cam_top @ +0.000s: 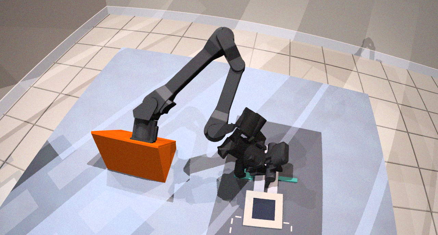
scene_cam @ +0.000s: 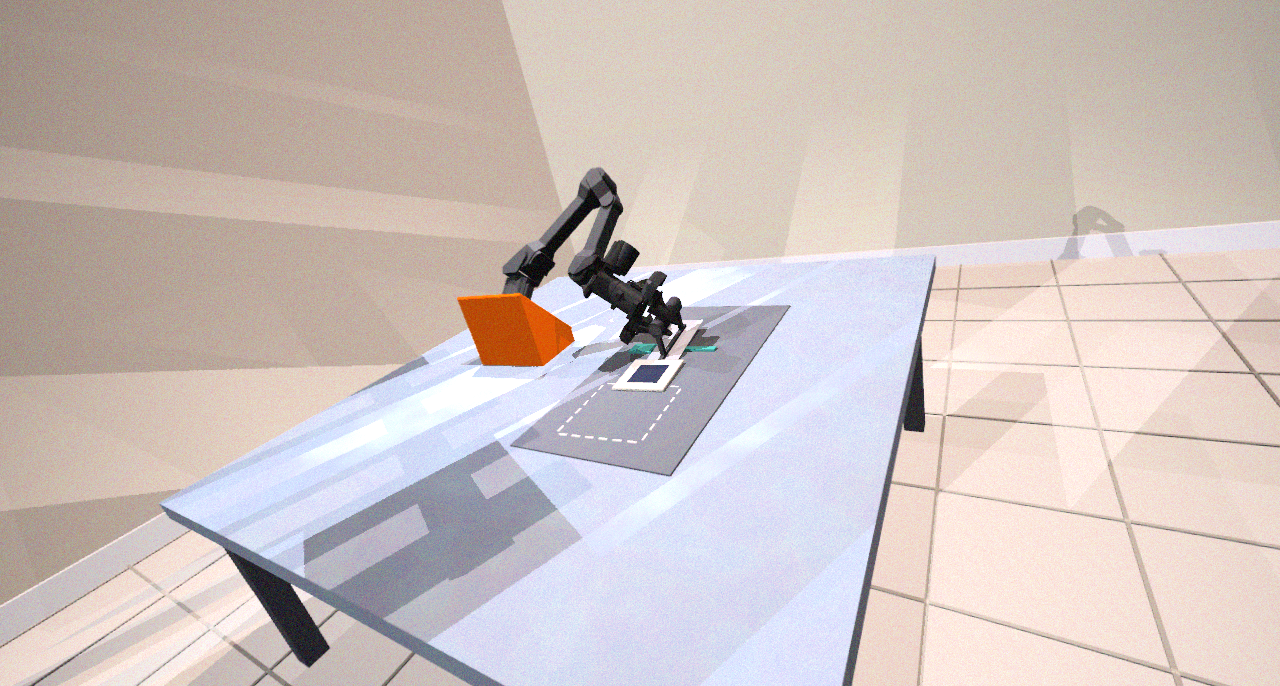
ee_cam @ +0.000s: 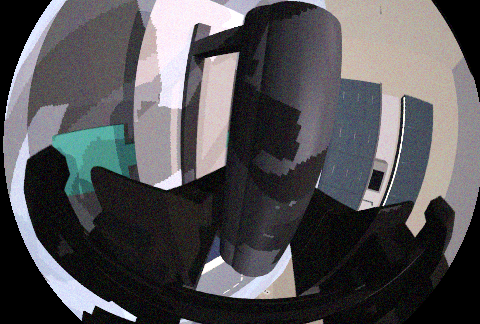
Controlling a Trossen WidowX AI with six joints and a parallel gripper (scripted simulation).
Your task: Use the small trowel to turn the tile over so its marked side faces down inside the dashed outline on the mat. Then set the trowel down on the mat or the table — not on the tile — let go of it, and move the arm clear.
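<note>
The teal trowel is 5 cm behind my gripper tip, 2 cm to the left of it and 5 cm below it. Also, from my gripper tip: tile: 3 cm behind, 11 cm to the right, 5 cm below; dark mat: 1 cm behind, 6 cm to the right, 8 cm below.
</note>
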